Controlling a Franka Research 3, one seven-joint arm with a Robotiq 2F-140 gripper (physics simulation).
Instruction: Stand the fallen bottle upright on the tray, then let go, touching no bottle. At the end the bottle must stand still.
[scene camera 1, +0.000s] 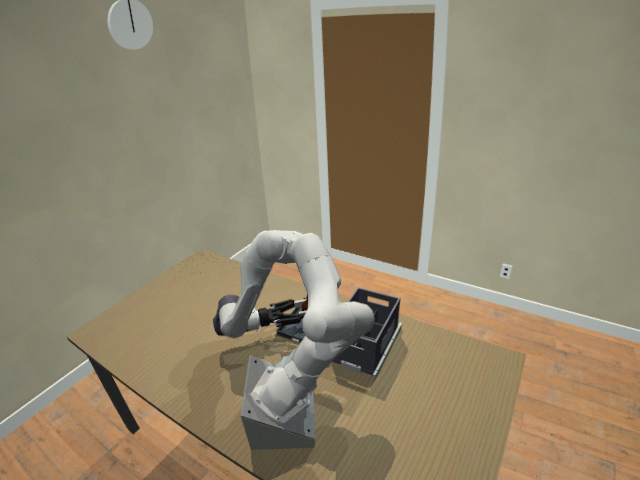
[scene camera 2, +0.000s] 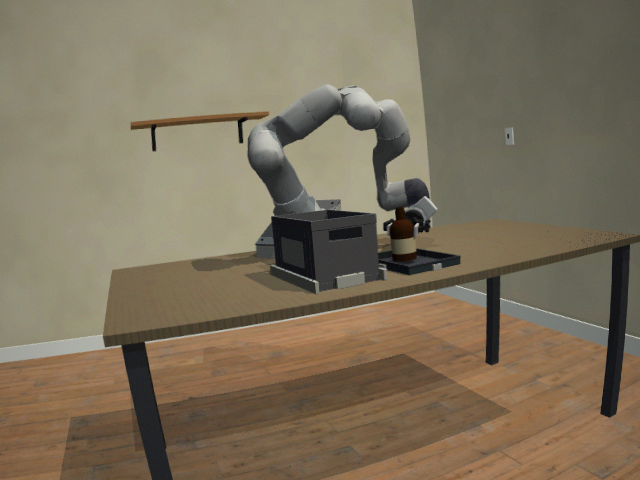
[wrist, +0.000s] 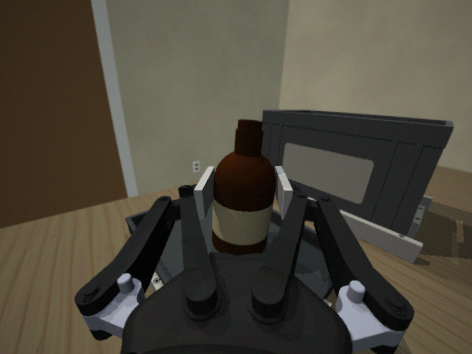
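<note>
A brown bottle with a cream label (scene camera 2: 403, 246) (wrist: 242, 223) is upright, its base at the tray in scene camera 2; whether the base touches the tray floor I cannot tell. In scene camera 1 a small part of the bottle (scene camera 1: 305, 301) shows behind the arm. The dark tray (scene camera 2: 448, 262) (wrist: 136, 220) lies flat on the table. My gripper (wrist: 244, 177) is shut on the bottle, with one pale pad on each side of its upper body. In scene camera 1 the arm hides the fingertips.
A dark crate (scene camera 1: 388, 330) (scene camera 2: 345, 258) (wrist: 415, 175) stands close beside the tray, with pale strips along its base. The table (scene camera 1: 444, 392) (scene camera 2: 206, 294) carries the arm's base (scene camera 1: 279, 431). A wall shelf (scene camera 2: 199, 120) shows in scene camera 2.
</note>
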